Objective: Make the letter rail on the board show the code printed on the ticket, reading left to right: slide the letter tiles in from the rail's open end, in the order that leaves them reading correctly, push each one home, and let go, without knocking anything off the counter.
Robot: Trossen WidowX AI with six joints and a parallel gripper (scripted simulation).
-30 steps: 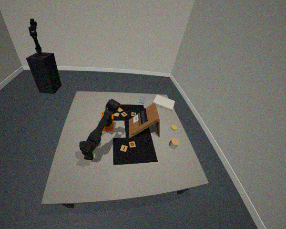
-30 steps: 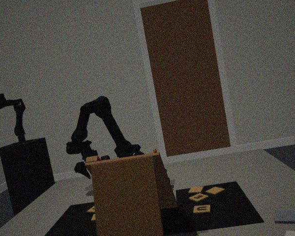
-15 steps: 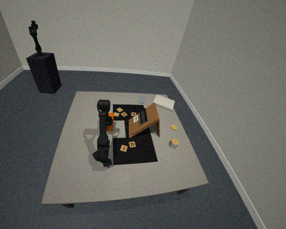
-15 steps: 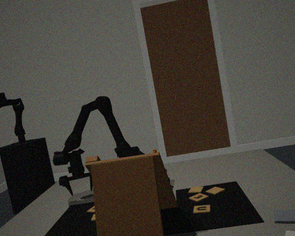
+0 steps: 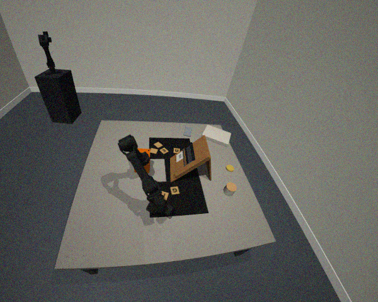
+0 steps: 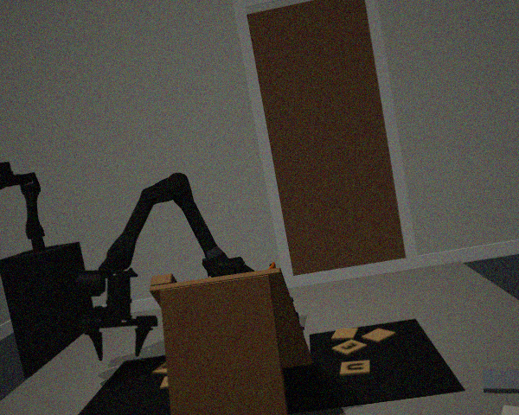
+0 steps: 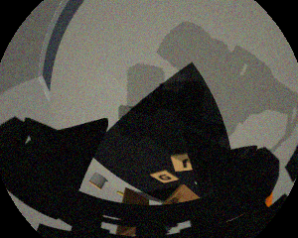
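Right now the white ticket is 44 cm to the left of my gripper tip, 10 cm ahead of it and 5 cm above it. Also, from my gripper tip: yellow disc (54 cm ahead, 43 cm to the left, 3 cm below); then black mat (37 cm to the left, 4 cm below, 3 cm ahead); then grey-blue card (89 cm to the left, 19 cm ahead, 4 cm below).
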